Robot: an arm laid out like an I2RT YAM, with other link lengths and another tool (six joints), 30 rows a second.
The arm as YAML. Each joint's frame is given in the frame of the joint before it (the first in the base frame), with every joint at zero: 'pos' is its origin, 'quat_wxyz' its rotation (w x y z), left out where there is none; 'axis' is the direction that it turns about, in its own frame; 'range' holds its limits. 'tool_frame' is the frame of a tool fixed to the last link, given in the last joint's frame.
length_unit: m
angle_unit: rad
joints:
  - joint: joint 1
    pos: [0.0, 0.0, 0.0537]
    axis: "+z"
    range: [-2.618, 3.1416]
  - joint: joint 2
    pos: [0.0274, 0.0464, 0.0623]
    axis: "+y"
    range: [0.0, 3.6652]
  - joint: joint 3
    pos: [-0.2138, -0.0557, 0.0]
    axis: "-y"
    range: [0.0, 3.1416]
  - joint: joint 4
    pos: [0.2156, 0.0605, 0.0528]
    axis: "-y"
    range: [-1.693, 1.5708]
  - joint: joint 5
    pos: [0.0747, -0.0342, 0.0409]
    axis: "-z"
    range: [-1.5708, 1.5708]
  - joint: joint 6
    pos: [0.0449, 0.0, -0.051]
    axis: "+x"
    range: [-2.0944, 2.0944]
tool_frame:
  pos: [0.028, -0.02, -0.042]
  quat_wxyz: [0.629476, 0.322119, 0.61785, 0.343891]
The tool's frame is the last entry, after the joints.
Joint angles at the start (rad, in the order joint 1, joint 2, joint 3, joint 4, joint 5, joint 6):
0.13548, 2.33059, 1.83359, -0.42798, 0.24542, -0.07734
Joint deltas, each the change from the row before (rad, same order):
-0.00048, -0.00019, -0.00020, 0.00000, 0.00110, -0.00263
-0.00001, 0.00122, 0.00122, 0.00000, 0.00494, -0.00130
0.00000, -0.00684, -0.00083, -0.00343, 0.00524, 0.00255
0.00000, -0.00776, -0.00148, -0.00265, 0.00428, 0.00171
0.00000, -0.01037, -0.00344, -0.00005, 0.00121, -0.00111
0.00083, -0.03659, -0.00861, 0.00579, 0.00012, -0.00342
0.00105, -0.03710, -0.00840, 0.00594, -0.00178, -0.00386
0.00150, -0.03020, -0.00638, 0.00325, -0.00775, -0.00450
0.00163, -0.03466, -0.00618, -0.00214, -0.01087, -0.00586
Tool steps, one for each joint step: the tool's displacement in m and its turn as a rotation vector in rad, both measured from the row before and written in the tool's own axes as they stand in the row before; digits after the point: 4 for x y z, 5 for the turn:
-0.0003, -0.0002, 0.0000, 0.00094, -0.00095, -0.00230
-0.0003, -0.0002, 0.0001, 0.00308, -0.00383, -0.00143
-0.0013, 0.0004, -0.0022, 0.00130, -0.00577, 0.00300
-0.0014, 0.0006, -0.0023, -0.00010, -0.00562, 0.00244
-0.0018, 0.0010, -0.0027, -0.00447, -0.00508, 0.00049
-0.0069, 0.0052, -0.0096, -0.02595, -0.02019, 0.00401
-0.0069, 0.0055, -0.0097, -0.02786, -0.01921, 0.00366
-0.0051, 0.0049, -0.0078, -0.02611, -0.00980, 0.00096
-0.0056, 0.0052, -0.0093, -0.02761, -0.00696, -0.00079

